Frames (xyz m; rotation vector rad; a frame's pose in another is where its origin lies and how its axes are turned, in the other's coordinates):
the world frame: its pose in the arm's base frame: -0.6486 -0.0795 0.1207 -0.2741 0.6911 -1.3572
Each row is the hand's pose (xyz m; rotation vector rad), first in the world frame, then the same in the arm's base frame.
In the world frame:
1: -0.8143 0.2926 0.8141 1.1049 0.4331 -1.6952
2: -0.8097 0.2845 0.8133 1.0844 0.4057 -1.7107
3: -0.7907 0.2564 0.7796 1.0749 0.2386 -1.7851
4: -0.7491 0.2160 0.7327 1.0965 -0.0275 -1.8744
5: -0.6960 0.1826 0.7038 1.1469 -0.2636 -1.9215
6: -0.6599 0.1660 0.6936 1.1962 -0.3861 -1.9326
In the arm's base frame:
1: 0.0284 0.5939 0.8275 -0.4694 0.2425 2.9636
2: 0.0217 0.5879 0.8301 -0.4236 0.2526 2.9684
3: -0.0199 0.5706 0.8141 -0.2592 0.4131 2.9592
4: -0.0780 0.5317 0.7881 -0.0499 0.6921 2.9083
5: -0.1191 0.4797 0.7688 0.0885 0.9555 2.8340
6: -0.1366 0.4438 0.7595 0.1321 1.1061 2.7814

